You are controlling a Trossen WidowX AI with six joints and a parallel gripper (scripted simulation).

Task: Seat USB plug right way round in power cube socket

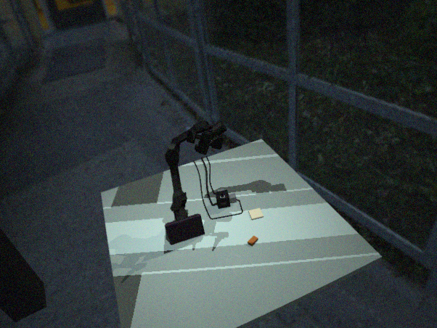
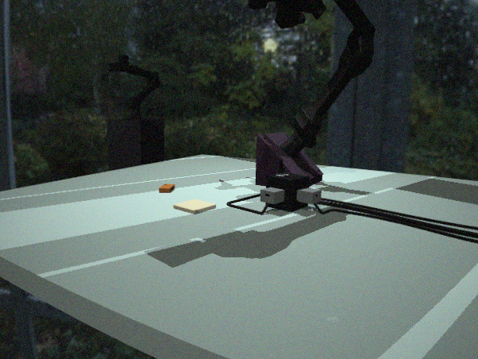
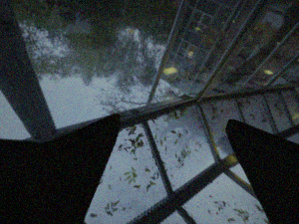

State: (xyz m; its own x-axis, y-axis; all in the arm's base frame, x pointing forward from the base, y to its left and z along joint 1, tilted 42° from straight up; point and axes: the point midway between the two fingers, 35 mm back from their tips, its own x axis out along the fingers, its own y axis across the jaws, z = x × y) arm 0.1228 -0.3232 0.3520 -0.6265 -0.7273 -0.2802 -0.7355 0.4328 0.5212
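My gripper tip is 47 cm above the USB plug, 11 cm short of it and 9 cm to the right of it. The rest, counted from my gripper tip: small orange block (56 cm below, 25 cm to the right, 10 cm ahead); then beige pad (56 cm below, 23 cm ahead, 9 cm to the right); then USB socket (50 cm below, 11 cm ahead, 9 cm to the left).
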